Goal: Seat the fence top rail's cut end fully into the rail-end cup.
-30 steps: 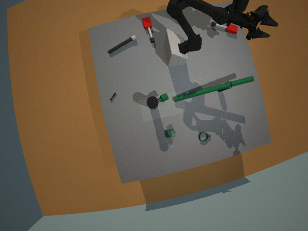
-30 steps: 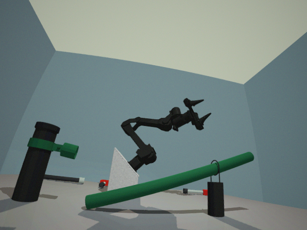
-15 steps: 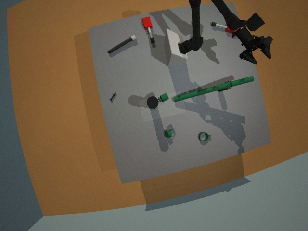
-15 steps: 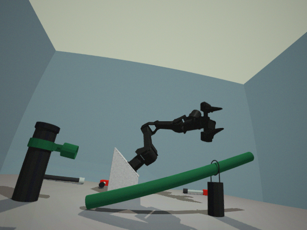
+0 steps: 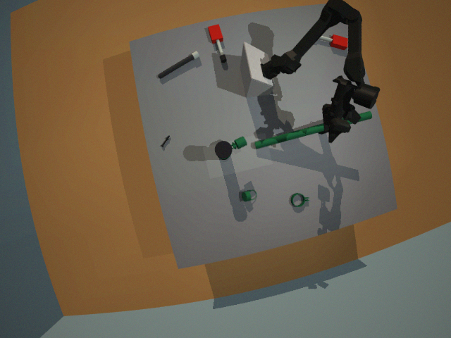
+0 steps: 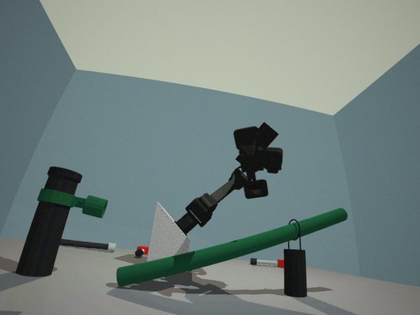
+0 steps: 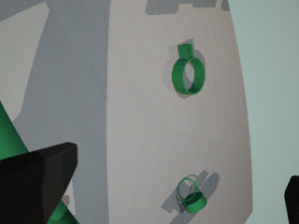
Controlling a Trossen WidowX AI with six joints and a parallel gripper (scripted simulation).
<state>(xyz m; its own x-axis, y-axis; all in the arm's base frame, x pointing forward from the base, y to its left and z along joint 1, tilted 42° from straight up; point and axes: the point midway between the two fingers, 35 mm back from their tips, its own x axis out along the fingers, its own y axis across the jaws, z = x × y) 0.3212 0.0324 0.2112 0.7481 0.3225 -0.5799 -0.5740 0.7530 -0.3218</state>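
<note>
Right now my gripper tip is 40 mm past the green rail-end cup, 350 mm to the left of it and 100 mm above it. The rest, counted from my gripper tip: black bolt: 130 mm behind, 700 mm to the right, 230 mm below; then short black post: 60 mm behind, 120 mm to the left, 140 mm below.
</note>
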